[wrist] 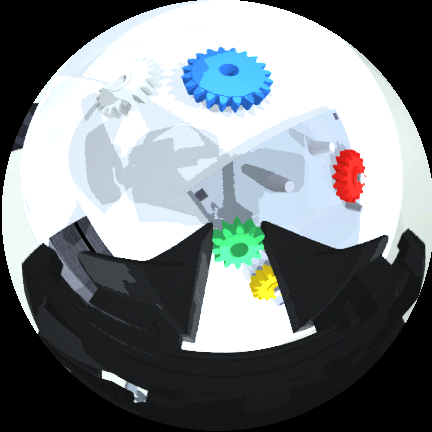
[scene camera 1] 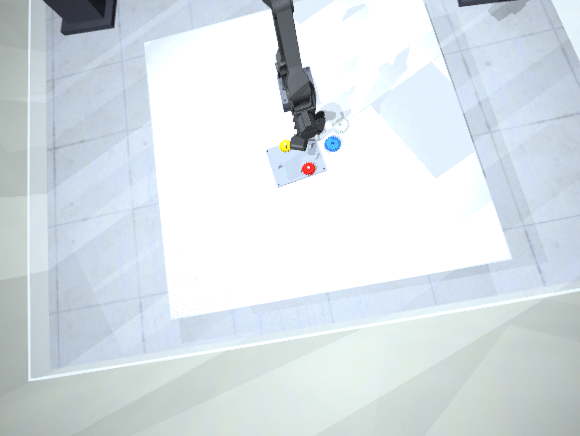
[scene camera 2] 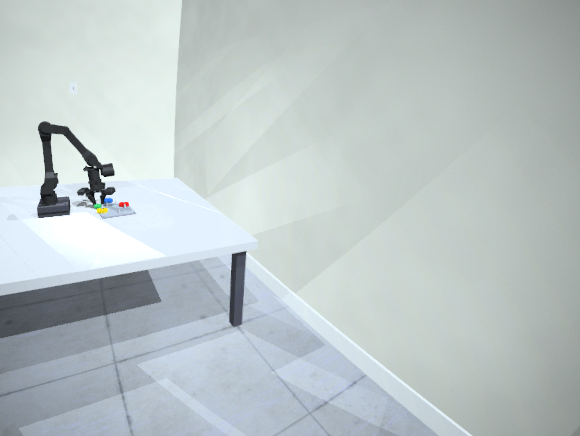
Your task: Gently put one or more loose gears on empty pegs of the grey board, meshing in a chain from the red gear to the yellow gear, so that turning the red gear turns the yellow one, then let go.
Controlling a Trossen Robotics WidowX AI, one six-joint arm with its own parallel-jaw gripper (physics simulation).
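Places are measured from the arm's base along level axes (x ahead, y left, z up), in metres.
Pixels of known places: gripper, between the fingertips: [wrist: 236,227] [scene camera 1: 304,139] [scene camera 2: 99,206]; arm's base, origin of its link: [scene camera 2: 49,203].
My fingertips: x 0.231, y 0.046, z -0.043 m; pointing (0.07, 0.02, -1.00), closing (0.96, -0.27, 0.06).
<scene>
For each thing: its top centre in the pictures, then the offset to it from my fingertips. Level surfaces: height alone.
- green gear, centre of its top: [wrist: 239,249] [scene camera 2: 98,204] dz +0.013, dx -0.003, dy -0.011 m
- grey board, centre of its top: [wrist: 329,246] [scene camera 1: 294,156] [scene camera 2: 113,205] dz +0.017, dx +0.079, dy -0.043 m
- red gear, centre of its top: [wrist: 357,177] [scene camera 1: 308,167] dz +0.012, dx +0.129, dy +0.012 m
- yellow gear, centre of its top: [wrist: 277,288] [scene camera 1: 285,144] [scene camera 2: 102,208] dz +0.013, dx +0.023, dy -0.078 m
- blue gear, centre of its top: [wrist: 228,69] [scene camera 1: 332,143] [scene camera 2: 106,199] dz +0.004, dx +0.030, dy +0.115 m
- white gear, centre of its top: [wrist: 119,80] [scene camera 1: 340,124] dz +0.004, dx -0.049, dy +0.152 m
- white table, height of its surface: dz -0.013 m
My gripper [scene camera 2: 98,204] [wrist: 236,227] points down and is shut on the green gear [scene camera 2: 97,206] [wrist: 239,245], which lies flat between the fingertips beside a corner of the grey board [scene camera 1: 292,176] [scene camera 2: 118,215] [wrist: 322,220]. In scene camera 1 the arm hides the green gear. The red gear [scene camera 1: 305,170] [scene camera 2: 124,204] [wrist: 345,175] and the yellow gear [scene camera 1: 284,146] [scene camera 2: 102,211] [wrist: 261,284] sit on pegs. Bare pegs [wrist: 289,186] [wrist: 322,147] stand between them. The blue gear [scene camera 1: 332,144] [scene camera 2: 108,200] [wrist: 212,82] lies off the board.
A white gear [scene camera 1: 346,125] [wrist: 142,80] lies beside the blue one, faint against the white table [scene camera 1: 225,225] [scene camera 2: 200,225]. The arm's base [scene camera 2: 54,207] [wrist: 80,250] stands behind the board. The right finger partly covers the yellow gear in the wrist view.
</scene>
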